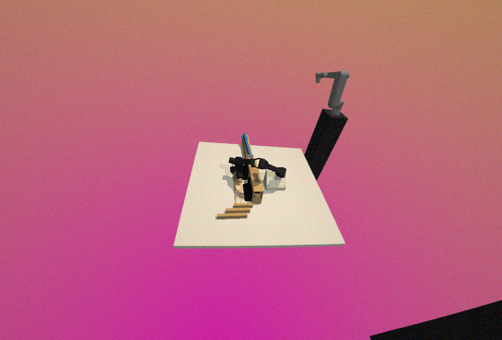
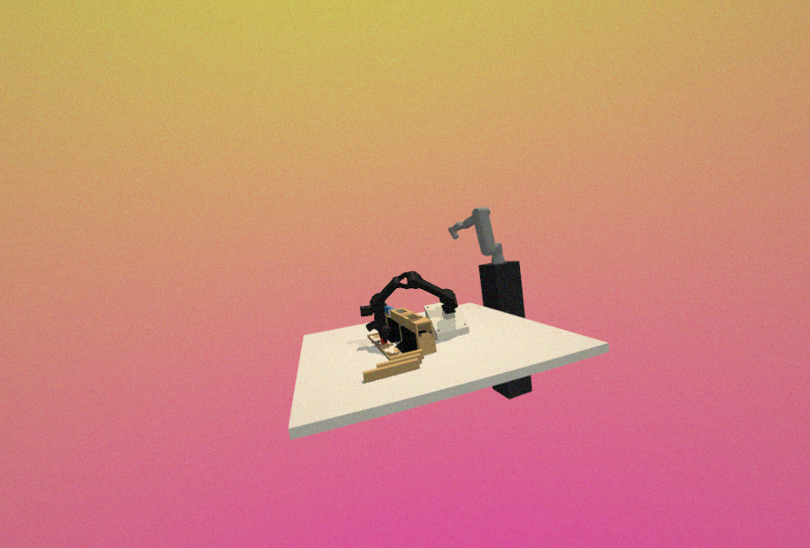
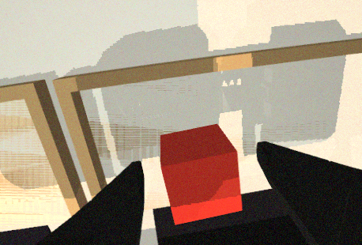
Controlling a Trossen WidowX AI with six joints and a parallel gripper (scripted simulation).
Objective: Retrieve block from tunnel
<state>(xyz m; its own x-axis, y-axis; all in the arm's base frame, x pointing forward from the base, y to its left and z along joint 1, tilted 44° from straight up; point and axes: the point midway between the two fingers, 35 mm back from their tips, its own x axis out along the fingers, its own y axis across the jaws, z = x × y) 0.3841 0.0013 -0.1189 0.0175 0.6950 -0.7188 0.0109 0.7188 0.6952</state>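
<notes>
The pale wooden slab lies 6 cm to the left of my gripper tip, 3 cm ahead of it and 2 cm below it. Also, from my gripper tip: tan covered tunnel (14 cm to the right, 11 cm behind, 6 cm above); then small red block (right at my gripper tip).
</notes>
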